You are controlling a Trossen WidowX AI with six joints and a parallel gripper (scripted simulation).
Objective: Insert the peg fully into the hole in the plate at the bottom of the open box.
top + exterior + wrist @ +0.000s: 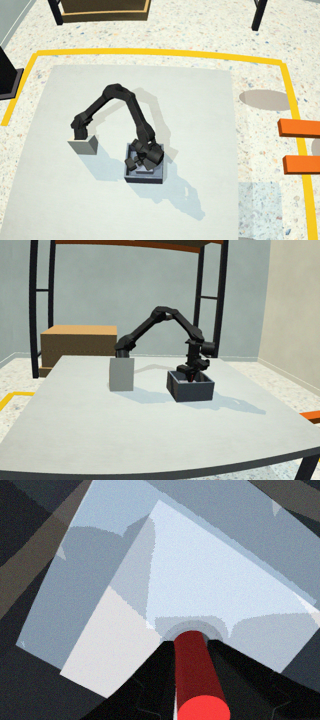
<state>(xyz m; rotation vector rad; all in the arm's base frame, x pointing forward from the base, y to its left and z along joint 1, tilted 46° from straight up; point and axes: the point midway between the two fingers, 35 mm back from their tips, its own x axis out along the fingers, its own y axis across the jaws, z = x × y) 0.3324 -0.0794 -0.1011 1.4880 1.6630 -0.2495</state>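
Right now the red peg is 40 mm below my hand. The rest, counted from my hand: dark grey box (70 mm below); then plate (50 mm below).
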